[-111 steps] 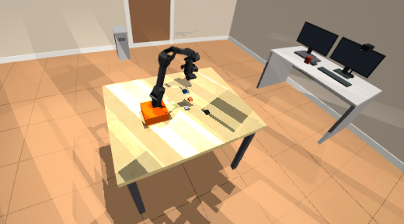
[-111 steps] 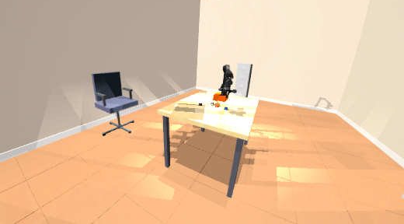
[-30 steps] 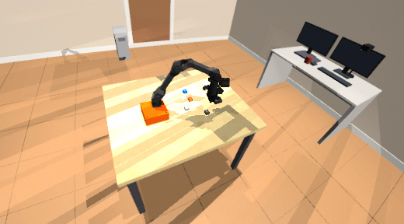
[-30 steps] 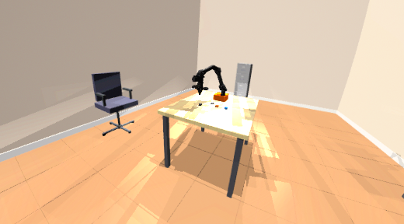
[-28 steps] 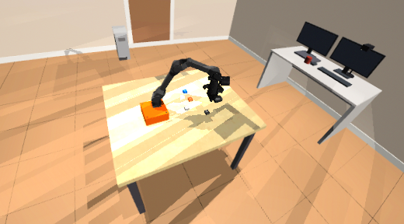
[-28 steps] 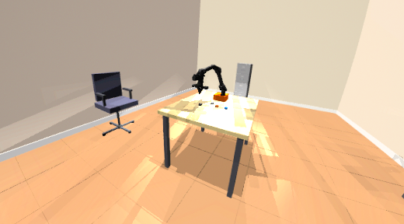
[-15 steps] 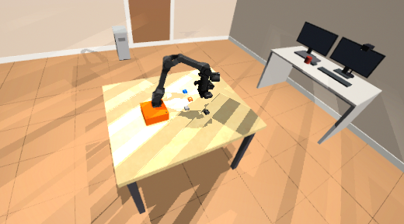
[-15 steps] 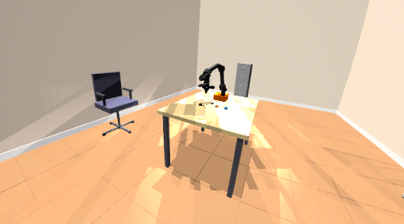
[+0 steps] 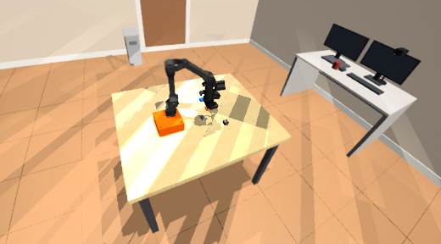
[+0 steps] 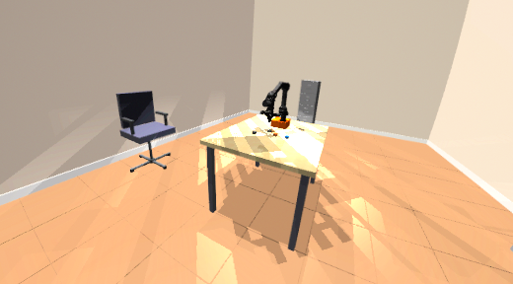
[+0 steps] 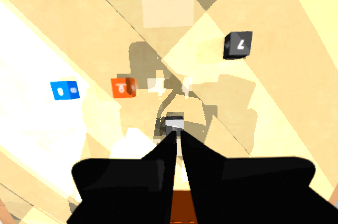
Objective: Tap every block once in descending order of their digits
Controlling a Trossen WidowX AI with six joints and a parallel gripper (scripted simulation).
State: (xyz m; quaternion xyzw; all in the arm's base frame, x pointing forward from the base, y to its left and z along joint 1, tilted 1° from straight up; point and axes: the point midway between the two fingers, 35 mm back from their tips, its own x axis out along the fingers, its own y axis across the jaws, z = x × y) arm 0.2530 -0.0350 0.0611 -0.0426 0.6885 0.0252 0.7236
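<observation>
Right now my gripper tip is 80 mm above the grey block and 30 mm past it. From my gripper tip the other things lie so: orange block (90 mm to the left, 80 mm below, 40 mm ahead); black block (110 mm ahead, 90 mm to the right, 80 mm below); blue block (200 mm to the left, 80 mm below, 30 mm ahead).
</observation>
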